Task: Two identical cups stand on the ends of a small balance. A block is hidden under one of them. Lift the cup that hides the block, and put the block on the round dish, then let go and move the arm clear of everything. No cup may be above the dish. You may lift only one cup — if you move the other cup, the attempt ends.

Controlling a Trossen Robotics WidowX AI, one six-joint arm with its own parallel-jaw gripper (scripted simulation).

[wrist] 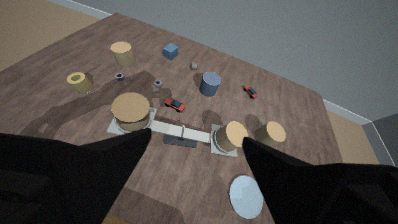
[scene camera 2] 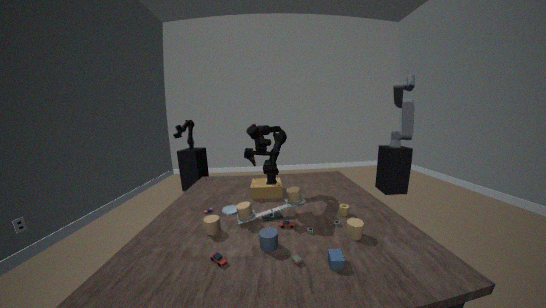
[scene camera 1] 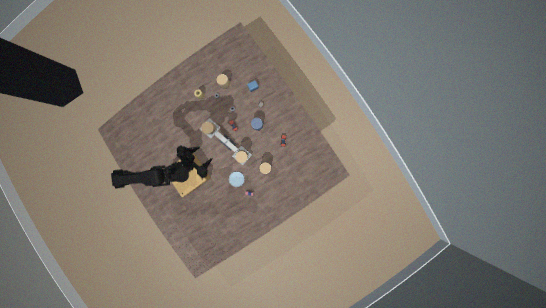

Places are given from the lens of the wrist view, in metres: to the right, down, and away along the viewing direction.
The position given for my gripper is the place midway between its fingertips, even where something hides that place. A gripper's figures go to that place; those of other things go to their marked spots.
my gripper (wrist: 197, 137): 0.00, 0.02, 0.11
balance beam (wrist: 159, 127): -0.11, 0.04, 0.32
round light blue dish (wrist: 244, 193): 0.12, 0.23, 0.31
The marked spots on the balance beam and the round light blue dish are 0.30 m apart.
